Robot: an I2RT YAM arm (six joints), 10 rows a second.
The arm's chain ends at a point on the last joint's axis. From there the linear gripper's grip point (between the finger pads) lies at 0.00 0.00 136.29 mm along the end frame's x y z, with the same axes.
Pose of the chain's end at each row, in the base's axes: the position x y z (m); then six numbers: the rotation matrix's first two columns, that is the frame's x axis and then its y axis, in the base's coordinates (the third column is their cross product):
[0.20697, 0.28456, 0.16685, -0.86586, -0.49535, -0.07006, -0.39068, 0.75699, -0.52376]
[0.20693, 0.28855, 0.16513, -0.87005, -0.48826, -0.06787, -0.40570, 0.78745, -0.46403]
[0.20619, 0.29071, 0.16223, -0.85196, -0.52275, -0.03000, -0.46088, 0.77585, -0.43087]
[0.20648, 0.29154, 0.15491, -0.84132, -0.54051, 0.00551, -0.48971, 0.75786, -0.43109]
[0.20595, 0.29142, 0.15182, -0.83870, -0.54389, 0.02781, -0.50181, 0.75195, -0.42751]
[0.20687, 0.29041, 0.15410, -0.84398, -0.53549, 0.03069, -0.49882, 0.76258, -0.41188]
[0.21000, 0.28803, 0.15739, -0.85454, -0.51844, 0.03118, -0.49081, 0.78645, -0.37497]
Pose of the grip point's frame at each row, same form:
[0.24956, 0.22648, 0.05114, -0.86586, -0.49535, -0.07006, -0.39068, 0.75699, -0.52376]
[0.24509, 0.23728, 0.04476, -0.87005, -0.48826, -0.06787, -0.40570, 0.78745, -0.46403]
[0.24006, 0.24256, 0.03931, -0.85196, -0.52275, -0.03000, -0.46088, 0.77585, -0.43087]
[0.23767, 0.24174, 0.03194, -0.84132, -0.54051, 0.00551, -0.48971, 0.75786, -0.43109]
[0.23479, 0.24065, 0.02867, -0.83870, -0.54389, 0.02781, -0.50181, 0.75195, -0.42751]
[0.23374, 0.24095, 0.02998, -0.84398, -0.53549, 0.03069, -0.49882, 0.76258, -0.41188]
[0.23315, 0.24227, 0.03112, -0.85454, -0.51844, 0.03118, -0.49081, 0.78645, -0.37497]

